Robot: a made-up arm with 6 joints. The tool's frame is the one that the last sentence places.
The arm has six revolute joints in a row. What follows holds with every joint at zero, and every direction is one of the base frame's.
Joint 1 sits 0.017 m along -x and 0.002 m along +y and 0.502 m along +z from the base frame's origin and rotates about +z.
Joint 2 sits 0.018 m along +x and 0.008 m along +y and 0.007 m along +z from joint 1 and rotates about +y.
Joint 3 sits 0.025 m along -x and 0.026 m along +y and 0.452 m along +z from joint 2 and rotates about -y.
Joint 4 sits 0.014 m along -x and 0.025 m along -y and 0.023 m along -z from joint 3 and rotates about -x.
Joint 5 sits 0.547 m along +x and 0.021 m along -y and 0.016 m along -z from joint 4 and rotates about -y.
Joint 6 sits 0.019 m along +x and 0.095 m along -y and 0.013 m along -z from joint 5 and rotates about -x.
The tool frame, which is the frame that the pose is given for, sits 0.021 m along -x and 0.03 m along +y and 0.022 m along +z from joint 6; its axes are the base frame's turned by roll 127.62, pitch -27.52 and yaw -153.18 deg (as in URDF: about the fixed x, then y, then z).
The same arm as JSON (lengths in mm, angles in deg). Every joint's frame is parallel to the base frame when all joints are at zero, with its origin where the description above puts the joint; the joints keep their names.
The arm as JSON. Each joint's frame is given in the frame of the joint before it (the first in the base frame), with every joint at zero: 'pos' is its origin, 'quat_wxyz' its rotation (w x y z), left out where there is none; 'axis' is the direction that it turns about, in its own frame. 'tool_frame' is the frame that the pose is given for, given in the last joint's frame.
{"length_unit": "mm", "angle_unit": "deg", "joints": [
  {"joint": "joint 1", "pos": [-17.0, 2.0, 502.0], "axis": [0.0, 0.0, 1.0]},
  {"joint": "joint 2", "pos": [18.0, 8.0, 7.0], "axis": [0.0, 1.0, 0.0]},
  {"joint": "joint 3", "pos": [-25.0, 26.0, 452.0], "axis": [0.0, -1.0, 0.0]},
  {"joint": "joint 4", "pos": [-14.0, -25.0, -23.0], "axis": [-1.0, 0.0, 0.0]},
  {"joint": "joint 5", "pos": [547.0, -21.0, -16.0], "axis": [0.0, -1.0, 0.0]},
  {"joint": "joint 6", "pos": [19.0, -95.0, -13.0], "axis": [-1.0, 0.0, 0.0]}
], "tool_frame": {"pos": [-21.0, 30.0, 22.0], "quat_wxyz": [0.307036, 0.10002, -0.872165, -0.367495]}}

